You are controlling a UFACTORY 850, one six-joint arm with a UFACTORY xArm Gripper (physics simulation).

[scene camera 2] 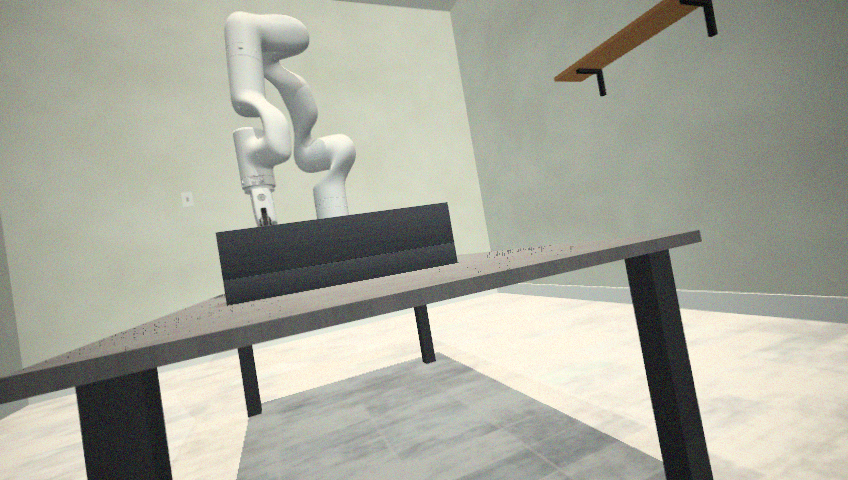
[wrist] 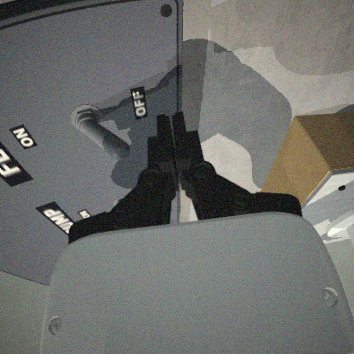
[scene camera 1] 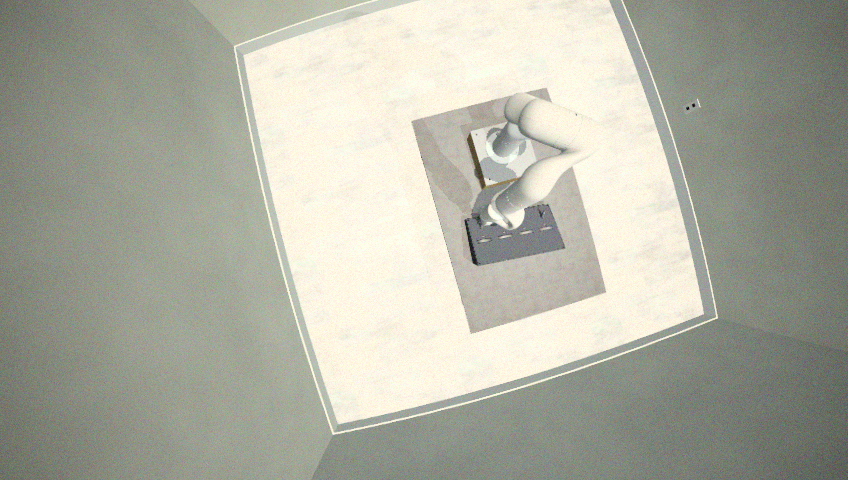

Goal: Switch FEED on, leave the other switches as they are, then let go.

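The dark switch panel stands on the table. In the wrist view the FEED label is cut off at the left edge. The grey FEED lever leans toward the OFF label, away from the ON label. My gripper is shut with nothing between its fingers. In the wrist view its tips appear beside the OFF label, near the panel's edge, apart from the lever. The panel partly hides the fingers in scene camera 2; the arm hides the FEED lever in scene camera 1.
The PUMP label is beside FEED; my gripper covers the PUMP lever in the wrist view. Another lever stands at the panel's far right. The arm's base block is behind the panel on the table.
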